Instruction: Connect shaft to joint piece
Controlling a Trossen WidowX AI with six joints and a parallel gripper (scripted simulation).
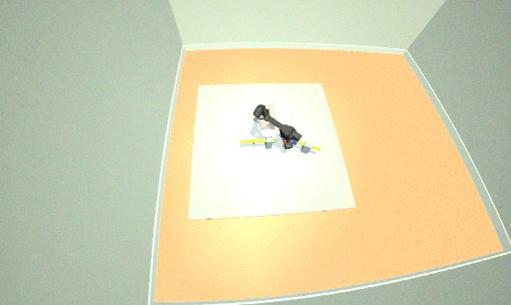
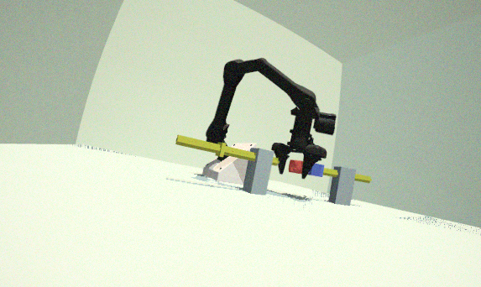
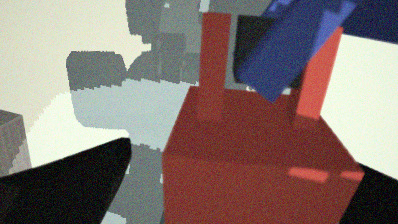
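The red joint piece is 3 cm above my gripper tip and 2 cm to the left of it.
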